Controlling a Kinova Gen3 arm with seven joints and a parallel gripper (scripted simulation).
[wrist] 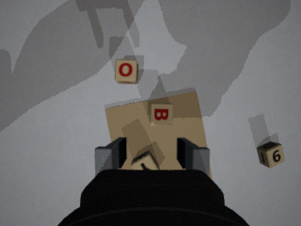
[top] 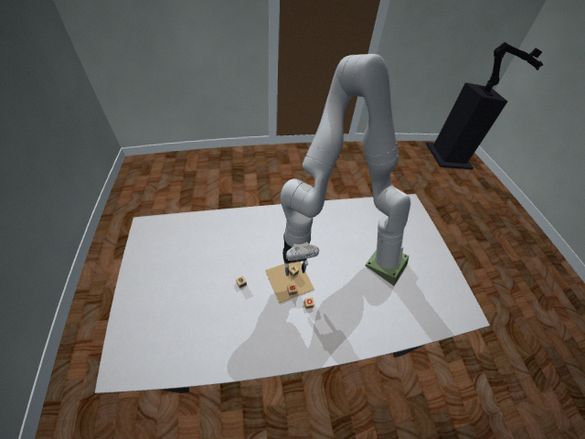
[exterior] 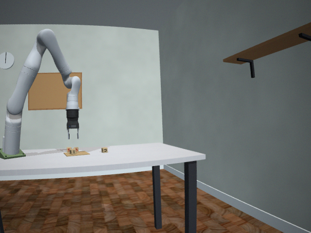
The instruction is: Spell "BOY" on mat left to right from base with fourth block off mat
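Now: the Y block 40 mm to the right of my hand and 90 mm below it. The rest, counted from my hand: tan mat (10 mm ahead, 10 mm to the right, 110 mm below); O block (50 mm behind, 90 mm to the left, 90 mm below); B block (10 mm ahead, 30 mm to the left, 90 mm below).
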